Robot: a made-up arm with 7 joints. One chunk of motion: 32 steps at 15 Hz.
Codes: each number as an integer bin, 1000 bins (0 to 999) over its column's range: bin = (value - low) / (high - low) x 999, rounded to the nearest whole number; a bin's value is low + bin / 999 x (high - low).
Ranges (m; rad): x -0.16..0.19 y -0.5..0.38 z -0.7..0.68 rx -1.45..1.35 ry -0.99..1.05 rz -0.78..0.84
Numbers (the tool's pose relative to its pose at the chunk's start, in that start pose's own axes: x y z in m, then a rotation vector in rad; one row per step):
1: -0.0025 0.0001 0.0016 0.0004 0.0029 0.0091
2: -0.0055 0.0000 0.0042 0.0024 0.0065 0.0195
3: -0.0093 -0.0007 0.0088 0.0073 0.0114 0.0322
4: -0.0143 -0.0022 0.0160 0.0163 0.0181 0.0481
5: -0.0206 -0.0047 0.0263 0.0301 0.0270 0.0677
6: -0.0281 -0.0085 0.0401 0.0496 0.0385 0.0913
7: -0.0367 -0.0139 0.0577 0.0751 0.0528 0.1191
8: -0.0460 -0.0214 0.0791 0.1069 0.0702 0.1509
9: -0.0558 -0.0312 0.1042 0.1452 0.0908 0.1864
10: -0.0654 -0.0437 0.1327 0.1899 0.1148 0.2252
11: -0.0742 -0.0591 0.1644 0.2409 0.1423 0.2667
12: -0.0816 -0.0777 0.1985 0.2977 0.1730 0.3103
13: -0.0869 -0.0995 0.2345 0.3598 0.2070 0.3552
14: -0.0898 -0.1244 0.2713 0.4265 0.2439 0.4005
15: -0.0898 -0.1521 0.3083 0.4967 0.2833 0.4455
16: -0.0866 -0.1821 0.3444 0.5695 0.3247 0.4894
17: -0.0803 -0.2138 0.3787 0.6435 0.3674 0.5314
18: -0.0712 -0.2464 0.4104 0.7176 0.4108 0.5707
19: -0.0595 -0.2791 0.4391 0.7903 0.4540 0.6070
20: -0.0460 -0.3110 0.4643 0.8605 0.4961 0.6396
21: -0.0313 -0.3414 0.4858 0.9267 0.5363 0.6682
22: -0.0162 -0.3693 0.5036 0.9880 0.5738 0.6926
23: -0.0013 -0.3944 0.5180 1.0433 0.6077 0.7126
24: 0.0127 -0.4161 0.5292 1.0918 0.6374 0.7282
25: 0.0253 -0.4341 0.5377 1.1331 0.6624 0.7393
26: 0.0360 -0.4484 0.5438 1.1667 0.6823 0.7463
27: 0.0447 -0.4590 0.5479 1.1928 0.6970 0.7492
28: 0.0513 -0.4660 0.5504 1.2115 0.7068 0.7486
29: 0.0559 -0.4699 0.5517 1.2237 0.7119 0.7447
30: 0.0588 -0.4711 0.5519 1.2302 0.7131 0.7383
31: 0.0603 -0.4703 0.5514 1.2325 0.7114 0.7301
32: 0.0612 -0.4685 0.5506 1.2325 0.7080 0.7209
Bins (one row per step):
1: 450 568 508 517 486 487
2: 441 568 510 518 488 493
3: 430 567 513 520 490 501
4: 416 565 518 523 494 511
5: 398 562 526 528 498 523
6: 376 558 536 535 504 537
7: 352 552 549 544 511 554
8: 325 543 564 555 519 574
9: 297 532 582 569 529 596
10: 270 518 603 585 541 620
11: 245 501 626 603 554 645
12: 224 479 650 624 570 672
13: 209 455 676 646 586 700
14: 200 426 703 670 604 728
15: 200 395 730 695 624 756
16: 210 361 756 721 644 783
17: 227 325 781 747 665 809
18: 253 288 804 773 686 833
19: 287 251 825 799 707 855
20: 325 215 843 824 728 875
21: 367 180 858 848 747 893
22: 410 148 871 870 766 908
23: 453 120 882 890 782 920
24: 493 95 890 907 797 930
25: 529 75 896 922 809 937
26: 559 59 900 934 819 941
27: 584 47 903 943 826 943
28: 603 39 905 950 831 943
29: 616 34 906 954 833 940
30: 625 33 906 956 834 936
31: 629 34 906 957 833 931
32: 631 36 905 957 832 926

